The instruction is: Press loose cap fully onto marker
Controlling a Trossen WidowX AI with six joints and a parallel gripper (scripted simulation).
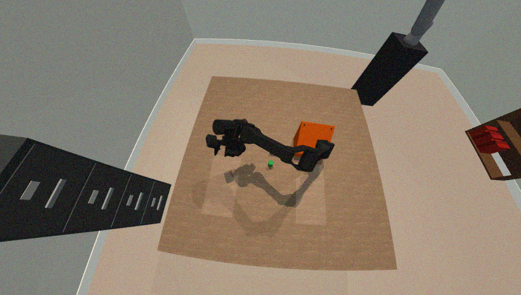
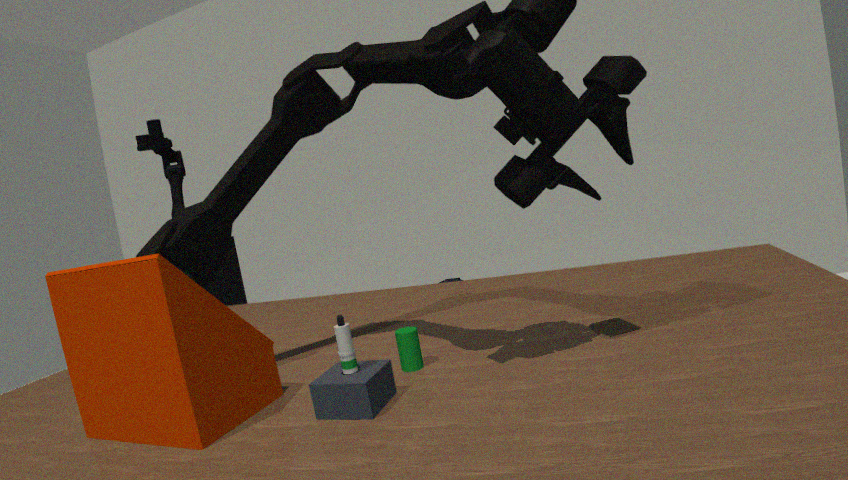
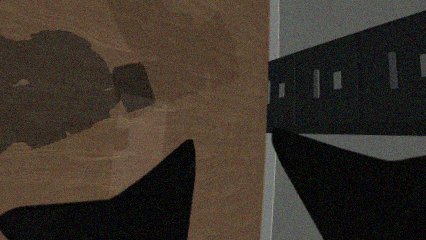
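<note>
My gripper tip is now 26 cm past the green cap, 3 cm to the left of it and 16 cm above it. The rest, counted from my gripper tip: grey holder block: 29 cm behind, 14 cm to the right, 17 cm below.
</note>
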